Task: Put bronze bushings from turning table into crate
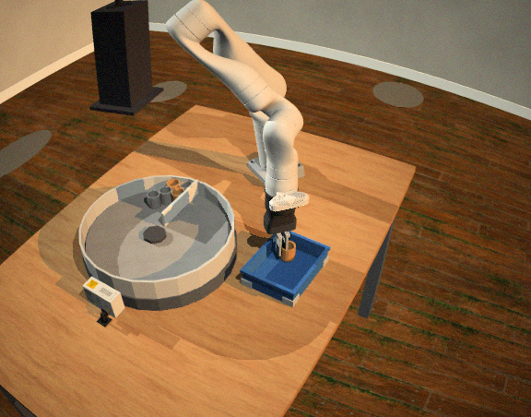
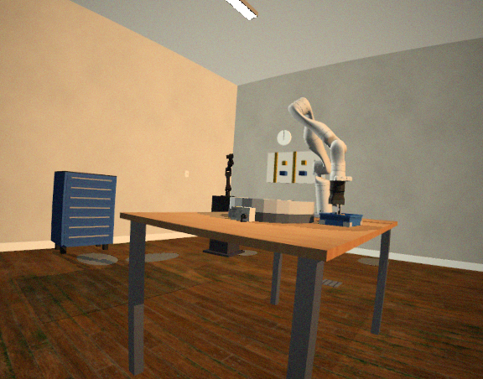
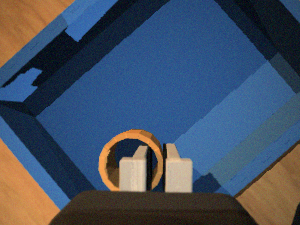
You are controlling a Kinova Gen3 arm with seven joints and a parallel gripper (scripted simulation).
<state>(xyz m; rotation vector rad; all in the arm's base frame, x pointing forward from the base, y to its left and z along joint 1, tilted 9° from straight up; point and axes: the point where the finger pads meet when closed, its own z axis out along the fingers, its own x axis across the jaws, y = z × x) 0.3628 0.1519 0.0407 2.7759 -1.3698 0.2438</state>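
My gripper is now 40 mm short of the blue crate, 20 mm to the right of it and 20 mm above it. Round my hand: turning table: 320 mm to the right, 90 mm ahead, 10 mm above.
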